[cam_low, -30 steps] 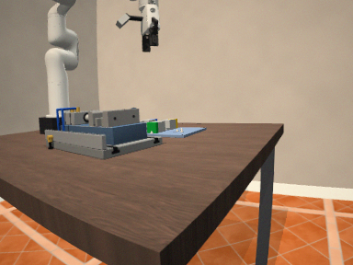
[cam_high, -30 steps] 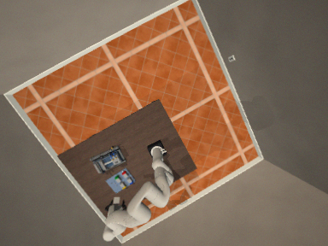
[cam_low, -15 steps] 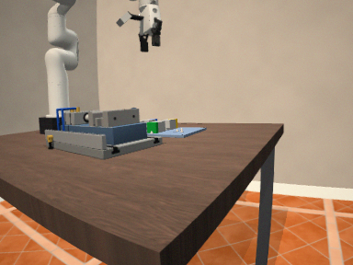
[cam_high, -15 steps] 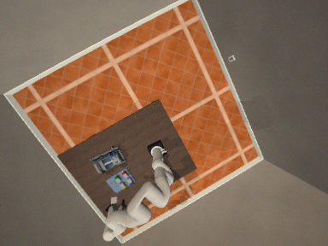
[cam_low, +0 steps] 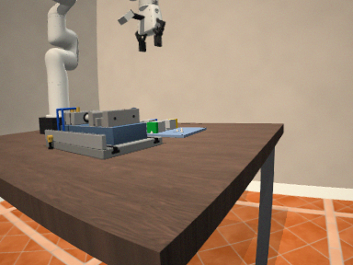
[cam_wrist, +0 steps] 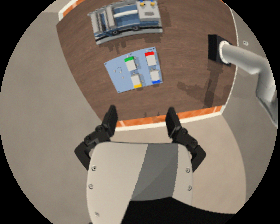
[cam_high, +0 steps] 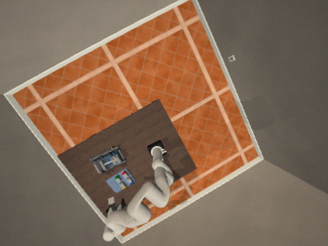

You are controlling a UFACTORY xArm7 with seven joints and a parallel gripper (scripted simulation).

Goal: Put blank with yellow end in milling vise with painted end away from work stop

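Now: hand 30 mm short of the yellow-ended blank, 50 mm to the right of it and 290 mm above it. The rest, counted from my hand: red-ended blank: 40 mm behind, 60 mm to the right, 290 mm below; then blue-ended blank: 60 mm behind, 30 mm to the left, 290 mm below; then green-ended blank: 50 mm ahead, 30 mm to the right, 290 mm below.
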